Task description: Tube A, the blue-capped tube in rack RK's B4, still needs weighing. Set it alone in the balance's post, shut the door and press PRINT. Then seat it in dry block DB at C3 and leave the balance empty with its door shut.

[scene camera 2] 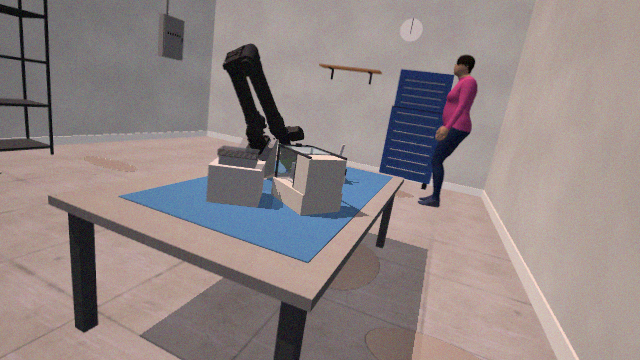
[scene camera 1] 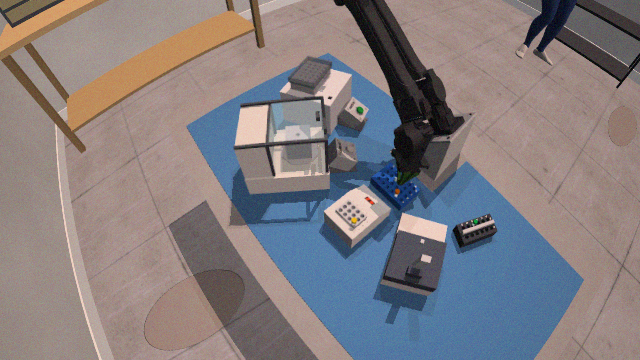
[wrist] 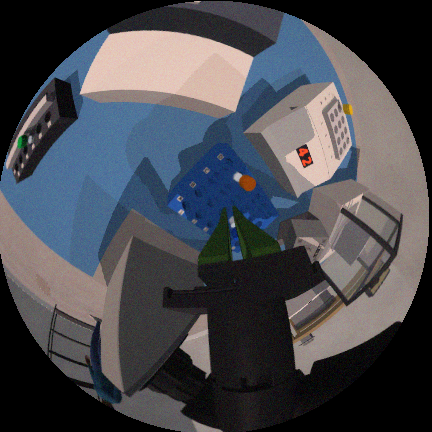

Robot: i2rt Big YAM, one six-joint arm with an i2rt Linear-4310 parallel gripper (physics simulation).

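Frame: origin at the arm's base, x left, y back, z up, level; metres.
Where they show: gripper, fingertip midpoint: (scene camera 2: 290, 172) (scene camera 1: 399, 183) (wrist: 229, 210); arm's base, origin of the base link: (scene camera 2: 258, 144) (scene camera 1: 445, 128) (wrist: 146, 353).
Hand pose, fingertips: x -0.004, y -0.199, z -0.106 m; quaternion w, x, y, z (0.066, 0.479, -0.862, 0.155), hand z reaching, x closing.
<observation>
Things, the pixels of their top centre, and the offset from my fingertips.
- blue rack RK, middle of its top: (wrist: 234, 210) (scene camera 1: 395, 183) dx -0.010, dy -0.003, dz -0.006 m
- blue-capped tube, middle of its top: (wrist: 241, 232) dx -0.020, dy +0.008, dz +0.019 m
- balance, middle of its top: (scene camera 1: 296, 115) (wrist: 381, 269) (scene camera 2: 306, 145) dx -0.260, dy -0.152, dz +0.186 m
- white dry block DB, middle of its top: (wrist: 333, 139) (scene camera 1: 359, 206) dx -0.017, dy -0.155, dz +0.034 m
- yellow-capped tube, middle of its top: (wrist: 350, 109) (scene camera 1: 354, 219) dx +0.008, dy -0.198, dz +0.051 m
- orange-capped tube, middle of its top: (wrist: 249, 184) (scene camera 1: 397, 190) dx +0.017, dy -0.033, dz +0.018 m
- dark-lidded machine, middle of its top: (scene camera 1: 423, 243) dx +0.181, dy -0.124, dz +0.066 m
- black rack, middle of its top: (scene camera 1: 479, 226) dx +0.272, dy +0.068, dz +0.012 m
The blue rack RK (scene camera 1: 382, 181) (wrist: 200, 197) lies below my gripper (scene camera 1: 400, 181) (wrist: 229, 210). The green fingers are shut to a narrow gap, tips low over the rack. The blue-capped tube (wrist: 234, 232) shows in that gap in the wrist view; no grip on it is visible, and its lower part is hidden. The balance (scene camera 1: 255, 125) (scene camera 2: 322, 182) has a glass chamber; its door state is unclear. The white dry block DB (scene camera 1: 345, 231) (wrist: 285, 135) reads 42 and has a yellow-capped tube (scene camera 1: 353, 220) (wrist: 348, 109) in its wells. Which console carries PRINT is unreadable.
An orange-capped tube (scene camera 1: 397, 191) (wrist: 247, 183) stands in the rack. A tilted panel box (scene camera 1: 447, 155) (wrist: 120, 300) is close beside the gripper. Consoles (scene camera 1: 354, 114) (scene camera 1: 343, 154) stand by the balance. A dark-lidded machine (scene camera 1: 422, 227) and a black rack (scene camera 1: 475, 231) (wrist: 67, 107) stand on the mat.
</observation>
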